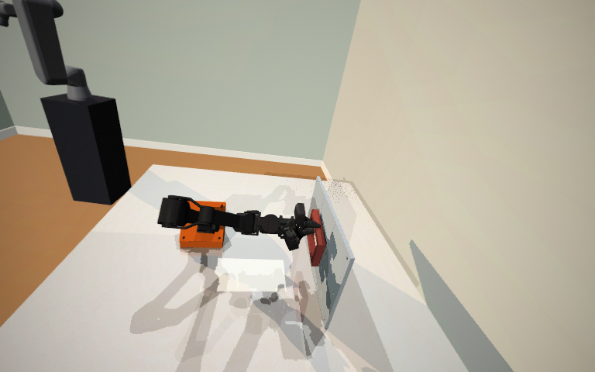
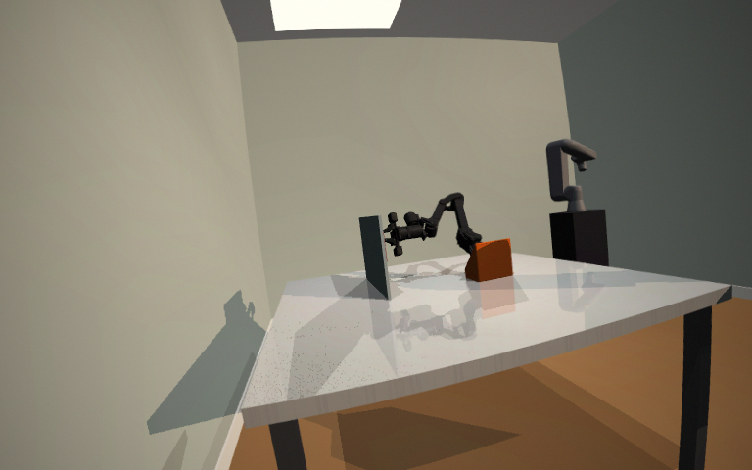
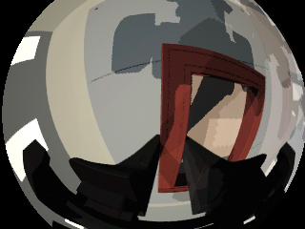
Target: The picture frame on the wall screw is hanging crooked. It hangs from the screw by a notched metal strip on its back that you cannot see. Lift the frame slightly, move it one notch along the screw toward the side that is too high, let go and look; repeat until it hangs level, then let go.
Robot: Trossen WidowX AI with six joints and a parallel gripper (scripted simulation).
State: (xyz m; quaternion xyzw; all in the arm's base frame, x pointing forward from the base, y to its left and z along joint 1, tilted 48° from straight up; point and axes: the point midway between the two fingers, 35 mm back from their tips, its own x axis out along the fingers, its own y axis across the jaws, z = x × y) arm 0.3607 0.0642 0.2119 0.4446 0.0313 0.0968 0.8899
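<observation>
The red picture frame lies 10 mm to the left of my gripper tip and 50 mm below it. Round my gripper tip: grey wall panel: 20 mm ahead, 60 mm below.
</observation>
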